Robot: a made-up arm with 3 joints. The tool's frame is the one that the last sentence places.
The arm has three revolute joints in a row. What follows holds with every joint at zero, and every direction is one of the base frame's.
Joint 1 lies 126 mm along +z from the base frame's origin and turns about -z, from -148.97 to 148.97 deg.
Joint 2 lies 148 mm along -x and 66 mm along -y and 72 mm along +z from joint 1 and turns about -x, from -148.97 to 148.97 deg.
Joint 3 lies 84 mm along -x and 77 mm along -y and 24 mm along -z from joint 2 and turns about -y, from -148.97 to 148.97 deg.
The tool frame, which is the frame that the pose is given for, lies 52 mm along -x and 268 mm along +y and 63 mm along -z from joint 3; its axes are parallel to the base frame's.
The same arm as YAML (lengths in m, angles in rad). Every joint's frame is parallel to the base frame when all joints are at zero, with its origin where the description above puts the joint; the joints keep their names.
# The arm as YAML. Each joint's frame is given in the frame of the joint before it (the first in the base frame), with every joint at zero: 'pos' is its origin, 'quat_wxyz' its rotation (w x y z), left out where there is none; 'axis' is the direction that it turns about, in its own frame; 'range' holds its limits. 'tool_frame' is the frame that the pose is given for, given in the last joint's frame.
length_unit: m
angle_unit: rad
joints:
  - joint: joint 1
    pos: [0.0, 0.0, 0.126]
    axis: [0.0, 0.0, -1.0]
    range: [-2.6, 2.6]
  - joint: joint 2
    pos: [-0.148, -0.066, 0.072]
    axis: [-1.0, 0.0, 0.0]
    range: [-2.6, 2.6]
  - joint: joint 3
    pos: [-0.084, -0.077, -0.024]
    axis: [0.0, -1.0, 0.0]
    range: [-2.6, 2.6]
tool_frame:
  pos: [-0.052, 0.268, -0.063]

